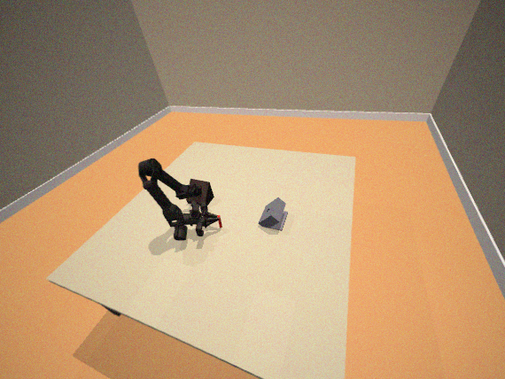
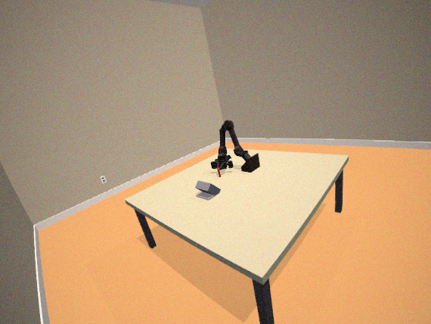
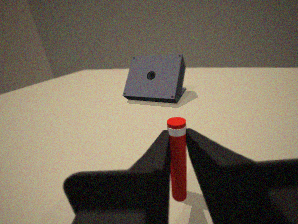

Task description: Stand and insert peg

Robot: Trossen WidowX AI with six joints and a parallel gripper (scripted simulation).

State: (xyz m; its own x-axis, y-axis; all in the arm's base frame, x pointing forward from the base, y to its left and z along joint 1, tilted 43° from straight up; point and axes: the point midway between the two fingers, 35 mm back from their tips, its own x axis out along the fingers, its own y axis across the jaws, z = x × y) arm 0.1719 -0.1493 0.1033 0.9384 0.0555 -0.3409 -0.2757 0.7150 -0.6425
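The peg is 1 cm below my gripper tip. Round my gripper tip: grey sloped panel 25 cm ahead, 9 cm to the left, 3 cm below; flat foot plate 27 cm ahead, 9 cm to the left, 7 cm below.
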